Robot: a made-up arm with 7 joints.
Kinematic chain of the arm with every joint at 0, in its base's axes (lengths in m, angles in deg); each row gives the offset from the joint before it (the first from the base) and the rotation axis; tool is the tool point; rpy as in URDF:
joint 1: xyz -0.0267 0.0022 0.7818 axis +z
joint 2: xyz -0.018 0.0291 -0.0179 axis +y
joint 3: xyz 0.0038 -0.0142 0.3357 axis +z
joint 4: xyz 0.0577 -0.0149 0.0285 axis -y
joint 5: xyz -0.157 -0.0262 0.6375 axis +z
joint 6: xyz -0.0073 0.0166 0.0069 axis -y
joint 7: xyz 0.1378 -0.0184 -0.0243 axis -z
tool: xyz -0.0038 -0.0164 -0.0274 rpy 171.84 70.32 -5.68
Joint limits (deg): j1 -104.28..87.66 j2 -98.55..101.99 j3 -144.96..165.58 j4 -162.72..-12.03 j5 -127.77..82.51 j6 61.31..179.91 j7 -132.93..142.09
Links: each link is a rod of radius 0.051 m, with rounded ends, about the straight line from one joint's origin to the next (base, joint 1, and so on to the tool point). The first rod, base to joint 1, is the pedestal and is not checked.
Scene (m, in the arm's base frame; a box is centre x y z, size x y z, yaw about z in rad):
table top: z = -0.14
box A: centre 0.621 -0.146 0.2 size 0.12 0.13 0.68 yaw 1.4
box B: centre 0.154 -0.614 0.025 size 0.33 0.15 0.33 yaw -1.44
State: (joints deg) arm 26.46 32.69 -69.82 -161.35 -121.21 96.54 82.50
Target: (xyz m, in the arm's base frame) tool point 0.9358 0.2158 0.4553
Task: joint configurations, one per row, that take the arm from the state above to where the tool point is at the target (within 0.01 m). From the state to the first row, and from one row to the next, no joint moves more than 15 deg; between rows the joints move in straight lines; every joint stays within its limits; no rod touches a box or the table.
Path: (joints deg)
1: 30.15 36.70 -66.90 -148.59 -122.85 93.75 82.86
2: 33.83 40.71 -63.98 -135.82 -124.49 90.97 83.22
3: 37.52 44.72 -61.06 -123.06 -126.13 88.18 83.58
4: 41.21 48.73 -58.13 -110.29 -127.77 85.39 83.94
5: 41.54 56.10 -50.91 -98.73 -127.18 89.42 82.59
6: 41.88 63.48 -43.69 -87.17 -126.60 93.44 81.25
7: 42.22 70.86 -36.47 -75.60 -126.01 97.47 79.90

